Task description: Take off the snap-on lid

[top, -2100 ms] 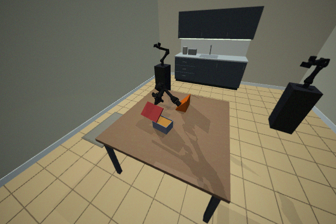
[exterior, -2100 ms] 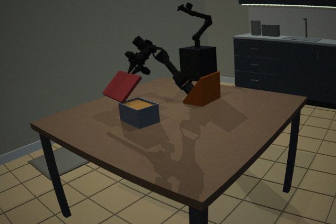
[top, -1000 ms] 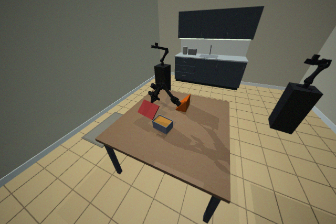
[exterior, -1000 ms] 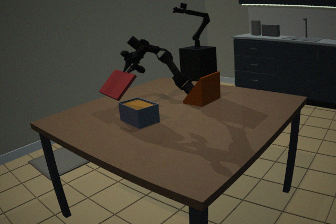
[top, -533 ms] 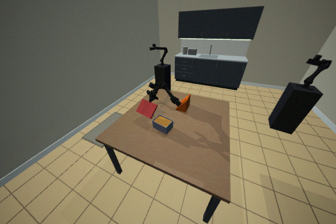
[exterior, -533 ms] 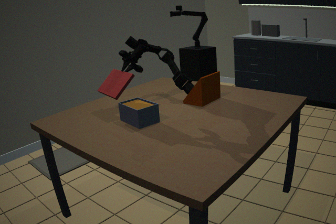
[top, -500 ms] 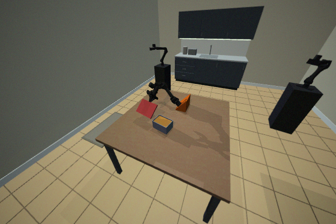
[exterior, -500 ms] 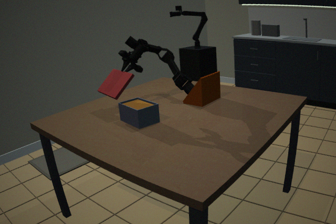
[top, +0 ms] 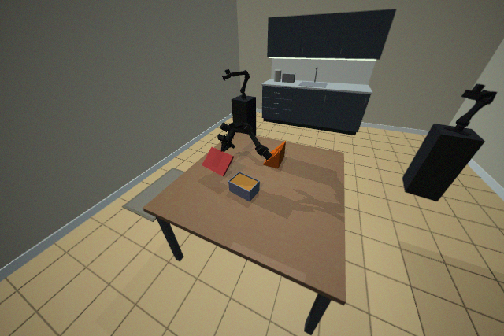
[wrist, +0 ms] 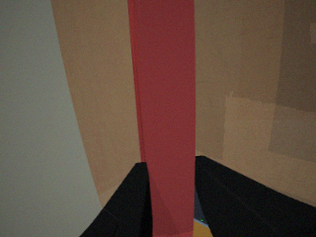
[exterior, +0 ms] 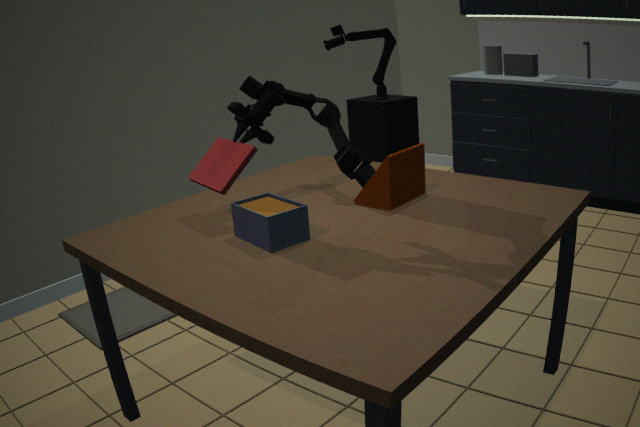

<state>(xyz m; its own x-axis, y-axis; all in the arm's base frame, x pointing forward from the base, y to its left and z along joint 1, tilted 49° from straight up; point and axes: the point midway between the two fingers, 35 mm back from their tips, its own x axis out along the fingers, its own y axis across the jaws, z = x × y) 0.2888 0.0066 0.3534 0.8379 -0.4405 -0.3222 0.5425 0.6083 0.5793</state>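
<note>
The red lid lies 60 mm ahead of my gripper tip and 50 mm below it. From my gripper tip the other things lie so: grey-blue storage box (80 mm ahead, 260 mm to the left, 180 mm below).
</note>
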